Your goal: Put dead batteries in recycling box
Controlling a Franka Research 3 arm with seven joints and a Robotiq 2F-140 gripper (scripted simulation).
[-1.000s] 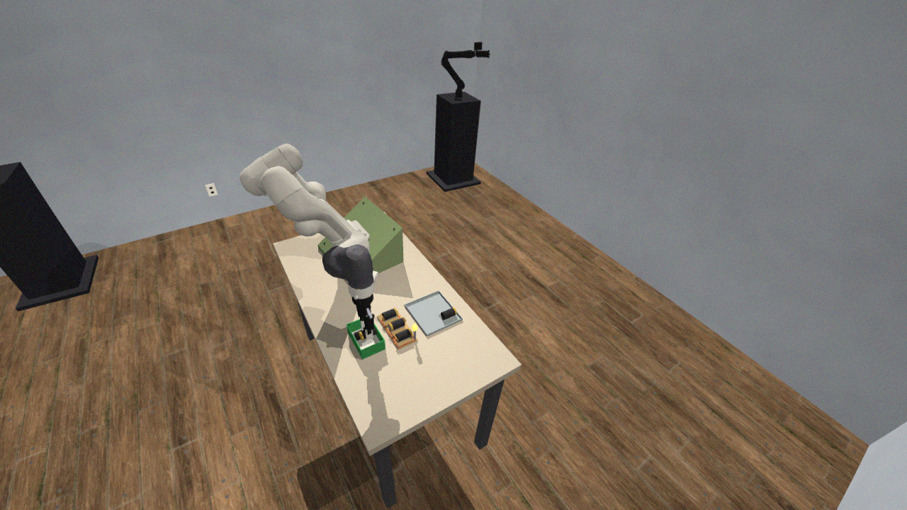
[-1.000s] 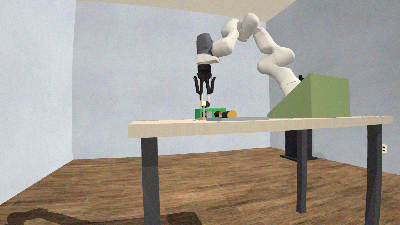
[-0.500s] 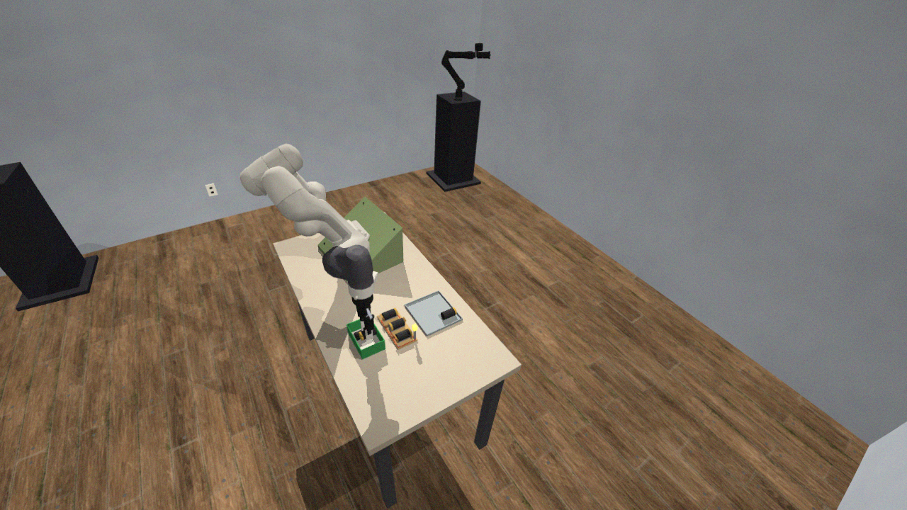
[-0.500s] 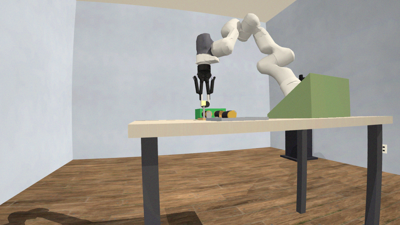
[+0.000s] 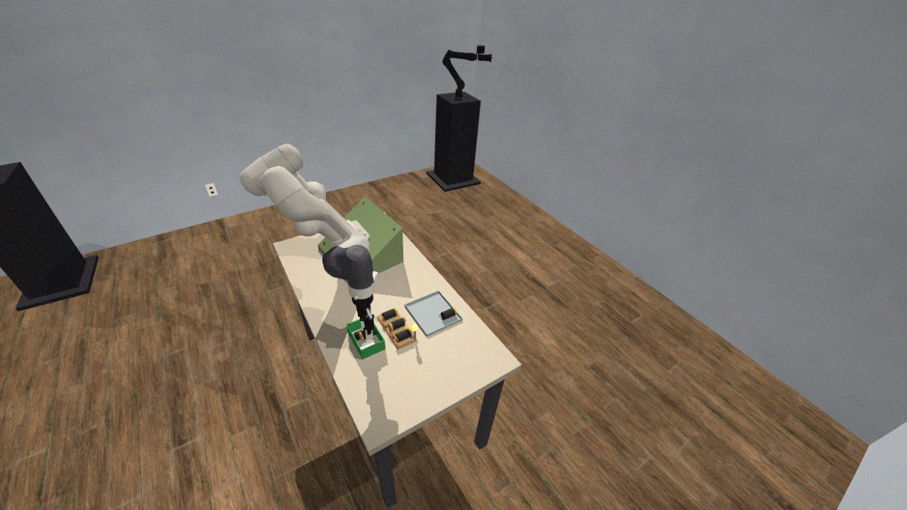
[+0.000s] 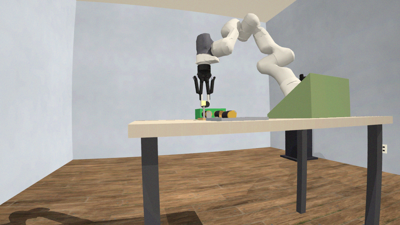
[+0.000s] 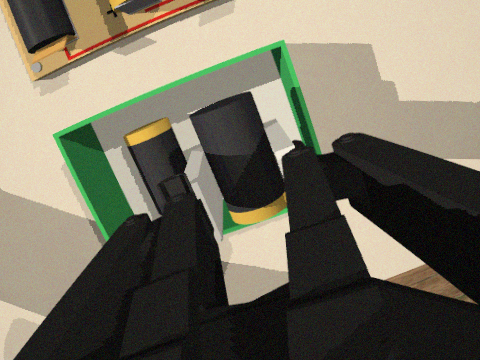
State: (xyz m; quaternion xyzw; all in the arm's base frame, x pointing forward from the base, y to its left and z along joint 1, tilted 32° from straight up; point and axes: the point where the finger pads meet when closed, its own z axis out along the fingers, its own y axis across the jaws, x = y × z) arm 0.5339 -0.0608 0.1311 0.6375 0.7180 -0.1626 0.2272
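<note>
The green recycling box is 30 mm behind my hand and 90 mm below it. From my hand the other things lie so: battery holder (40 mm behind, 140 mm to the left, 100 mm below); then grey tray (50 mm behind, 310 mm to the left, 100 mm below); then bulb post (50 mm ahead, 180 mm to the left, 70 mm below).
</note>
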